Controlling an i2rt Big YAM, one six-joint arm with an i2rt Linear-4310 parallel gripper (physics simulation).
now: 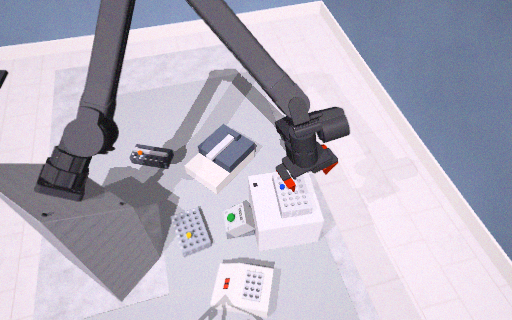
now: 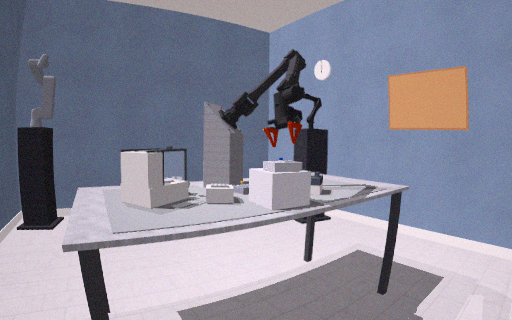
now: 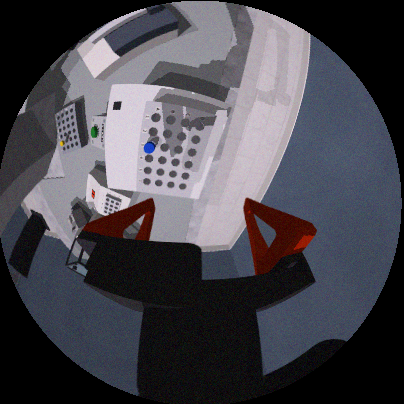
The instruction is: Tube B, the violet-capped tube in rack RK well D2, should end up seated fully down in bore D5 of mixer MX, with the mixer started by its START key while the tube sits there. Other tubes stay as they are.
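Frame: origin at the arm's base, x back, y right, z up, level; centimetres.
Seen in the pictures: gripper, fingertip midpoint: [image 1: 308, 181] [image 2: 283, 145] [image 3: 198, 202]; arm's base, origin of the base link: [image 1: 60, 185] [image 2: 226, 120].
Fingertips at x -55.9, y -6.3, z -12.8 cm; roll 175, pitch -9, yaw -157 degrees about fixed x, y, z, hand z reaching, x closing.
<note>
Pixels of each thing's top centre, then the offset from my fingertips to it. "spot": a spot on its surface instead.
- mixer MX, middle of its top: [image 3: 122, 148] [image 1: 269, 193] [image 2: 274, 160] dx +10.0, dy -0.9, dz -6.4 cm
- blue-capped tube, middle of its top: [image 3: 148, 147] [image 1: 282, 186] [image 2: 280, 157] dx +6.4, dy -2.2, dz -5.1 cm
- Bore D5, surface spot: [image 3: 185, 176] spot: dx +0.4, dy +1.1, dz -7.1 cm
- grey rack RK, middle of its top: [image 1: 190, 229] [image 3: 66, 129] [image 2: 247, 185] dx +33.7, dy +1.5, dz -20.4 cm
- yellow-capped tube, middle of its top: [image 1: 188, 234] [image 3: 60, 143] dx +33.6, dy +4.6, dz -18.0 cm
- green key, middle of its top: [image 3: 90, 132] [image 1: 230, 216] dx +21.4, dy +0.4, dz -15.9 cm
- white box with a dark top, middle of its top: [image 1: 218, 146] [image 2: 302, 171] dx +24.7, dy -23.9, dz -13.2 cm
- dark holder, middle of its top: [image 1: 150, 151] dx +48.6, dy -27.6, dz -18.6 cm
- tall white unit, middle of its top: [image 2: 161, 146] [image 3: 85, 275] dx +26.0, dy +44.0, dz -1.2 cm
My gripper [image 1: 309, 180] [image 2: 283, 144] [image 3: 198, 202] is open and empty, above the bore block of the mixer. The mixer MX [image 1: 264, 212] [image 2: 262, 190] [image 3: 122, 150] is a white box with a raised block of bores. A blue-capped tube [image 1: 282, 187] [image 2: 281, 159] [image 3: 149, 147] stands in bore A3. Bore D5 [image 3: 185, 176] looks dark, with no violet cap visible. The violet-capped tube does not show in these frames. The grey rack RK [image 1: 209, 241] [image 3: 82, 120] holds a yellow-capped tube [image 1: 188, 235] [image 3: 62, 143]. A green key [image 1: 231, 217] [image 3: 94, 132] sits on a small panel beside the mixer.
A white unit [image 1: 218, 295] [image 2: 220, 196] with red markings and several holes stands near the mixer. A white box with a dark top [image 1: 199, 172] [image 3: 97, 57] and a dark holder [image 1: 161, 159] with an orange cap lie farther off. A tall white unit [image 2: 142, 175] has a dark frame.
</note>
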